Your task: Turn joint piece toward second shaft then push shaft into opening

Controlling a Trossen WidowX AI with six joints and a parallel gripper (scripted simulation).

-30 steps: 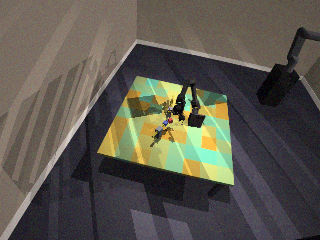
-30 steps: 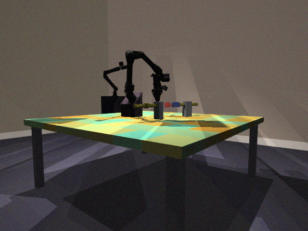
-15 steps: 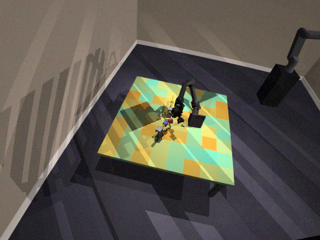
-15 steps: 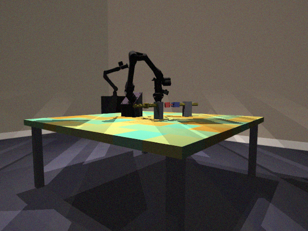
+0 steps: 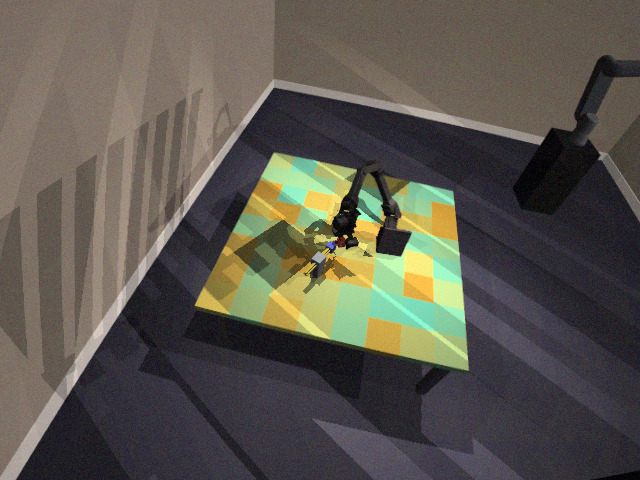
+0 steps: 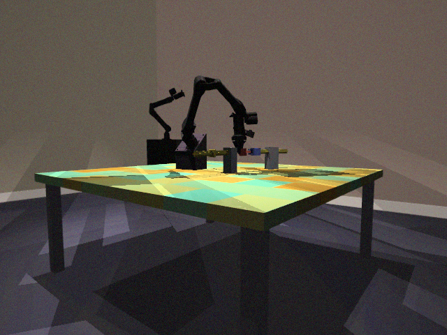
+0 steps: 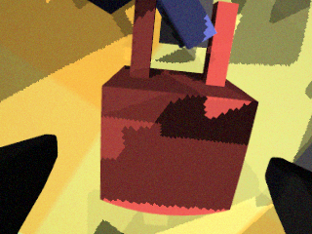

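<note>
Now: the red joint piece 2 cm ahead of my gripper tip, 1 cm to the left of it and 1 cm above it.
</note>
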